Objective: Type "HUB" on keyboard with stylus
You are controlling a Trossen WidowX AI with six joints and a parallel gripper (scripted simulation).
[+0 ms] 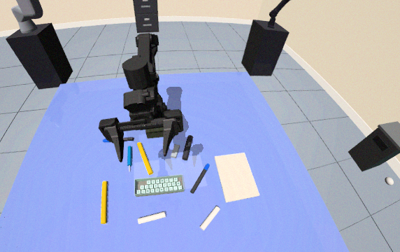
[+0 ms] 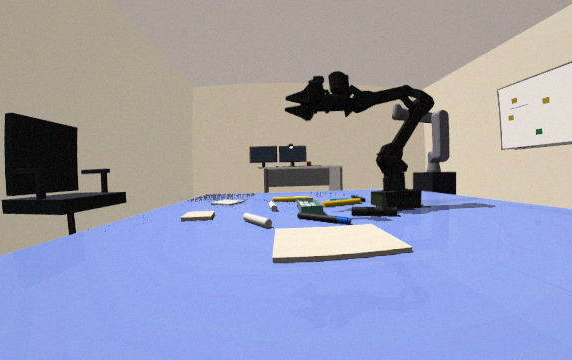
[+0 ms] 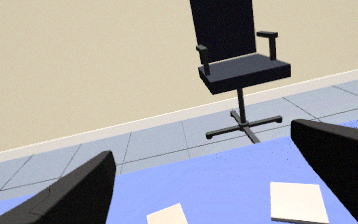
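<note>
Right now my gripper tip is 33 cm above the U key, 7 cm past it and 6 cm to the right of it. The rest, counted from my gripper tip: stylus (34 cm below, 18 cm behind, 12 cm to the right); then H key (33 cm below, 8 cm behind, 3 cm to the left); then yellow cylinder (33 cm below, 20 cm behind, 5 cm to the right).
</note>
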